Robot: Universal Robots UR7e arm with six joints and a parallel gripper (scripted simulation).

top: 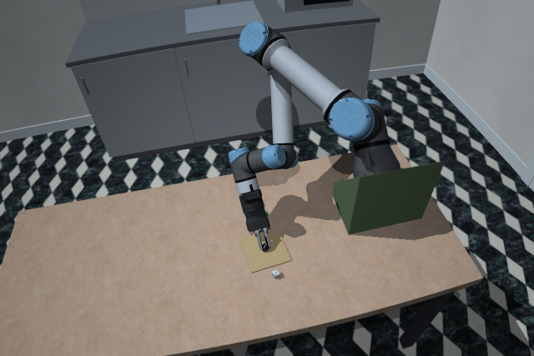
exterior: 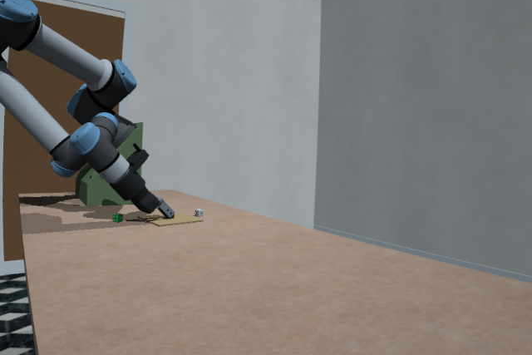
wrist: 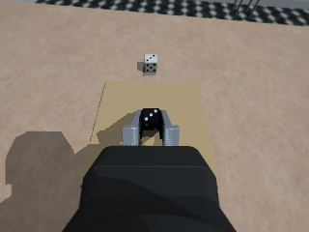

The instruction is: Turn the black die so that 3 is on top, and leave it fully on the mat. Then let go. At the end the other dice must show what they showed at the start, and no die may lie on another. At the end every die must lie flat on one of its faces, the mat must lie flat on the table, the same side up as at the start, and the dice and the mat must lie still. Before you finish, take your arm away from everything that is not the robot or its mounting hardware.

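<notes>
The black die lies 1 cm to the left of my hand and 1 cm below it. Also, from my hand: green die (3 cm behind, 13 cm to the right, 2 cm below); tan mat (1 cm to the left, 2 cm below); white die (1 cm behind, 12 cm to the left, 2 cm below).
</notes>
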